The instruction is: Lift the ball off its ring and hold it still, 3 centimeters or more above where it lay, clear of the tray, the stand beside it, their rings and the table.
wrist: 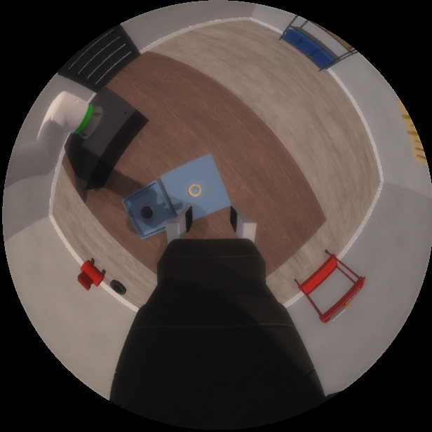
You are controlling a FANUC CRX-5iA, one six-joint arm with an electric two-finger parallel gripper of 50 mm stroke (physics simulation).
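Observation:
A small dark ball (146, 212) lies inside the blue square tray (133, 219), left of my fingers. The ring under the ball cannot be made out. A flat blue stand (212, 172) is next to the tray on its right, with a yellow-orange ring (189, 194) on it; no ball shows on that ring. My gripper (211, 213) is open and empty, to the right of the tray and near the stand's lower edge in the view, above the surface. The left finger hides part of the tray's right corner and the stand's lower corner.
A brown wooden table top (260, 165) lies under the tray and stand. A dark pedestal (112, 130) with a white, green-banded arm part (70, 112) is at the upper left. A red cart (319, 274) is at the lower right, a blue-seated bench (308, 46) at the upper right.

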